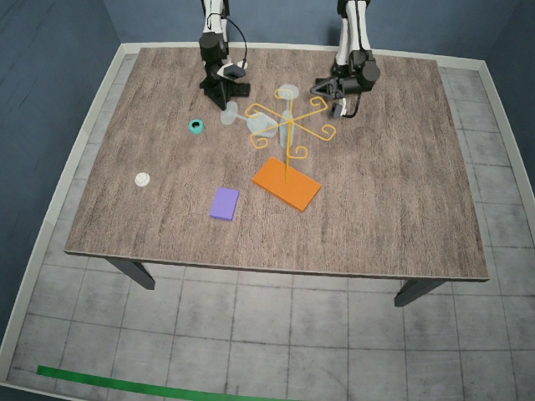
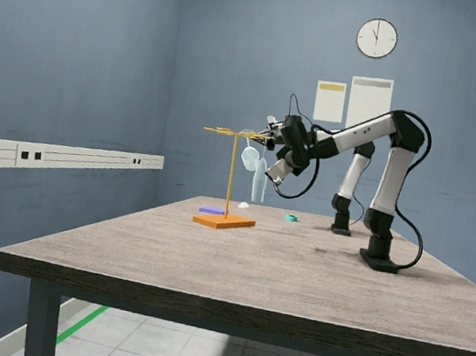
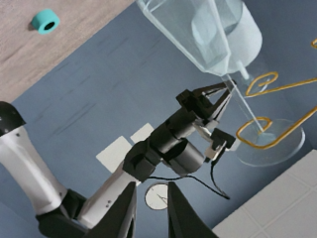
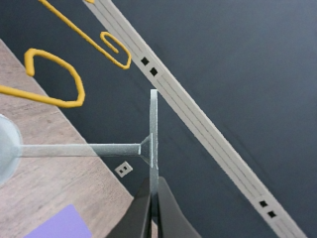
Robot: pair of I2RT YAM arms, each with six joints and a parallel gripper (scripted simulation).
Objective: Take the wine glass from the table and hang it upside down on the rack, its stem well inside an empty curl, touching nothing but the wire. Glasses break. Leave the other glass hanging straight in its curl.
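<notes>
The narrow glass is 80 mm ahead of my left hand, 90 mm to the right of it and 20 mm below it. Also, from my left hand: white round piece: 150 mm ahead, 640 mm to the right, 260 mm below; yellow wire rack: 200 mm ahead, 90 mm to the right, 90 mm below.
</notes>
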